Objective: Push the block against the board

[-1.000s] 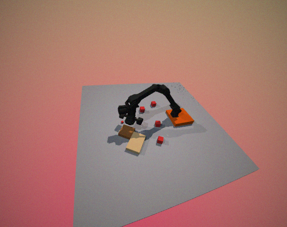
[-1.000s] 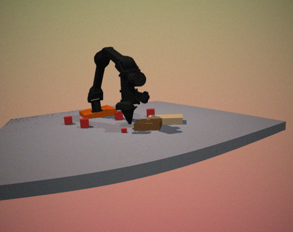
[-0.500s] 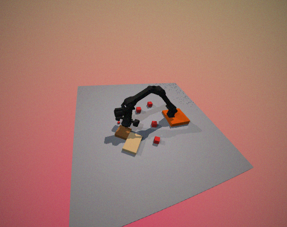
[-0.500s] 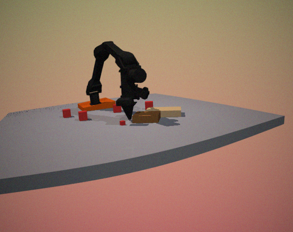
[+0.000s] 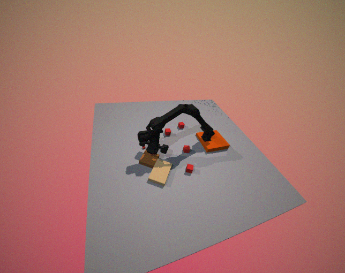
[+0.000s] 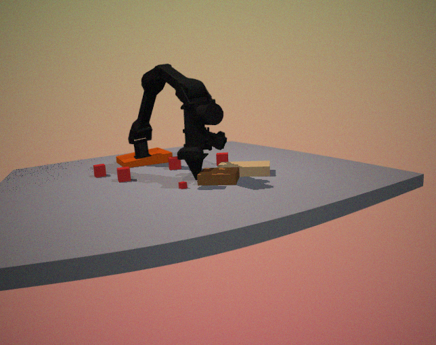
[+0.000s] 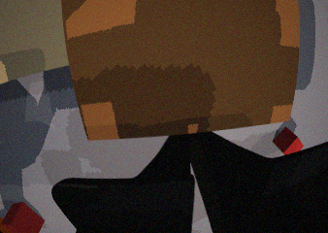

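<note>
My gripper tip is 4 cm short of the square block, 5 cm to the right of it and 1 cm below it. From my gripper tip the other things lie so: board 2 cm behind, 16 cm to the left, 1 cm above; then tiny red cube 6 cm ahead, 6 cm to the right.
</note>
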